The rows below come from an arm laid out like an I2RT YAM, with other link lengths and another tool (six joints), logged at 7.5 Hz.
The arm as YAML. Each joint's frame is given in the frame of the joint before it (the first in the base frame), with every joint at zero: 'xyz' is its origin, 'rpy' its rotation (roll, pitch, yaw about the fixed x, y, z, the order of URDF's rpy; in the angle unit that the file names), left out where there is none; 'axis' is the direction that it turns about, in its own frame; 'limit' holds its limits. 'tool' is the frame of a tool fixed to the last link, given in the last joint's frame.
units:
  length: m
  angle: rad
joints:
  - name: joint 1
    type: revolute
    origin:
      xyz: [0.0, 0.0, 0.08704]
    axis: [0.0, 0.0, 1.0]
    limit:
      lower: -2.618
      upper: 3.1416
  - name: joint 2
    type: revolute
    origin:
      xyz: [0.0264, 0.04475, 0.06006]
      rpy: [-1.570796, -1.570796, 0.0]
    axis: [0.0, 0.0, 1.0]
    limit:
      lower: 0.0
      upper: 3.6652
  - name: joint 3
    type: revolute
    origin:
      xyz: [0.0, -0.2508, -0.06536]
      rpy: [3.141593, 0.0, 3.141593]
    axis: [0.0, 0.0, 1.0]
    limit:
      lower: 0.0
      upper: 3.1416
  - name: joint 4
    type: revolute
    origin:
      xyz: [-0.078, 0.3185, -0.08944]
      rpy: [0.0, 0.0, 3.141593]
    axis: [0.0, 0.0, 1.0]
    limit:
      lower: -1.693
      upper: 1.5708
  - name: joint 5
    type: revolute
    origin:
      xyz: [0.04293, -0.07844, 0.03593]
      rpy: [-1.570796, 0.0, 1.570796]
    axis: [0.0, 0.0, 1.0]
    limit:
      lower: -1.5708
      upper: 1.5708
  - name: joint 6
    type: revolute
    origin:
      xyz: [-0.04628, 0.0, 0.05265]
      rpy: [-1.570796, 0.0, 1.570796]
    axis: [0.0, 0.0, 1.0]
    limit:
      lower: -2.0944
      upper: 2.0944
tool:
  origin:
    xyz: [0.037, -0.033, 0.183]
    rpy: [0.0, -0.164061, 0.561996]
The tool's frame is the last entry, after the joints.
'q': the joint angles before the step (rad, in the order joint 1, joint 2, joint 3, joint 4, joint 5, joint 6). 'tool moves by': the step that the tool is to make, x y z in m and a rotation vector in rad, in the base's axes. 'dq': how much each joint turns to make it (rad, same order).
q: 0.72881, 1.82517, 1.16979, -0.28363, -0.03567, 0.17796
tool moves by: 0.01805, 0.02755, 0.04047, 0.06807, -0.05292, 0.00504
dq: 0.01106, 0.00077, 0.08545, 0.00077, -0.00801, 0.01411
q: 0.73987, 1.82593, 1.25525, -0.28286, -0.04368, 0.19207
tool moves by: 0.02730, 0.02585, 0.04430, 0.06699, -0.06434, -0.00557
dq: 0.00076, 0.02594, 0.11633, 0.00268, 0.00000, 0.00877
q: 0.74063, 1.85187, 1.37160, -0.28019, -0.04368, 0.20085
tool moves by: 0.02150, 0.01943, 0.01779, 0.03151, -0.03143, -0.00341
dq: 0.00000, 0.06485, 0.10756, 0.00191, 0.00114, 0.00381
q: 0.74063, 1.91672, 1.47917, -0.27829, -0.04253, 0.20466
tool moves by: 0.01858, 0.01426, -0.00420, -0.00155, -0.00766, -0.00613
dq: 0.00000, 0.09156, 0.10376, -0.00763, 0.00877, -0.00076
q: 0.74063, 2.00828, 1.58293, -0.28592, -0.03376, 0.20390
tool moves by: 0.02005, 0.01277, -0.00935, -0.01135, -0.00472, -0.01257
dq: -0.00037, 0.10377, 0.11714, -0.01756, 0.01679, -0.00076
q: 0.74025, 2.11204, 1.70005, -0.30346, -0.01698, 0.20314
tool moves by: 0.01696, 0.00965, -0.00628, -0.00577, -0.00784, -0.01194
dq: -0.00152, 0.08201, 0.09765, -0.01374, 0.01413, -0.00038
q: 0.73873, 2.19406, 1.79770, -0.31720, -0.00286, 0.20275
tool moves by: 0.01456, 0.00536, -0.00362, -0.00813, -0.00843, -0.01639
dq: -0.00229, 0.06294, 0.08240, -0.01869, 0.01831, 0.00039
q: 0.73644, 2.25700, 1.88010, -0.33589, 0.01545, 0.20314
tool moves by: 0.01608, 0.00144, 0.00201, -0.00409, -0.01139, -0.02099
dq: -0.00801, 0.04958, 0.07819, -0.02288, 0.01679, 0.00038
